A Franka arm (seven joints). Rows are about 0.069 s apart.
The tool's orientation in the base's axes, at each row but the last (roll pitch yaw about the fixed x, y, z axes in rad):
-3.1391, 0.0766, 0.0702
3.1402, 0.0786, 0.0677
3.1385, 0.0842, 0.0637
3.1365, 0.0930, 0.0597
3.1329, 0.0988, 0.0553
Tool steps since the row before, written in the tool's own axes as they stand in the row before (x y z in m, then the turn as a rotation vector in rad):
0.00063, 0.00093, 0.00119, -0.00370, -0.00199, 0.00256
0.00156, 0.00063, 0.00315, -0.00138, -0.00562, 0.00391
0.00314, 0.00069, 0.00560, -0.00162, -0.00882, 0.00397
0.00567, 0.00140, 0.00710, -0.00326, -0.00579, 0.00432
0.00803, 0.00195, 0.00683, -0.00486, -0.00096, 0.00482
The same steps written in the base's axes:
0.00060, -0.00089, -0.00124, -0.00402, 0.00172, -0.00226
0.00135, -0.00054, -0.00326, -0.00206, 0.00549, -0.00380
0.00270, -0.00054, -0.00584, -0.00251, 0.00867, -0.00385
0.00506, -0.00114, -0.00759, -0.00399, 0.00554, -0.00403
0.00742, -0.00160, -0.00757, -0.00536, 0.00062, -0.00433

